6 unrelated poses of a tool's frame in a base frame.
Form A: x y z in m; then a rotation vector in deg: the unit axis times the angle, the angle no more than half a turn.
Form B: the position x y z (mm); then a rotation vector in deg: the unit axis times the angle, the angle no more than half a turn. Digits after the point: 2 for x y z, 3 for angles.
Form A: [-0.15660, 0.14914, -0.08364, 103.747, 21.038, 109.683]
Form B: [-156.60, 149.14, -83.64, 103.747, 21.038, 109.683]
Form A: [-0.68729, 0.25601, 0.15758, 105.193, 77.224, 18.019]
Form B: [-687.29, 256.01, 157.58, 105.193, 77.224, 18.019]
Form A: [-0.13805, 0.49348, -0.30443, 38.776, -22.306, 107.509]
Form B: [-138.05, 493.48, -304.43, 38.776, -22.306, 107.509]
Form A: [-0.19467, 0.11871, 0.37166, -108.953, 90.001, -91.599]
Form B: [-194.67, 118.71, 371.66, -108.953, 90.001, -91.599]
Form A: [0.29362, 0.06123, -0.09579, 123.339, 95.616, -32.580]
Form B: [293.62, 61.23, -95.79, 123.339, 95.616, -32.580]
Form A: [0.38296, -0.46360, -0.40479, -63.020, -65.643, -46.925]
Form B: [382.96, -463.60, -404.79, -63.020, -65.643, -46.925]
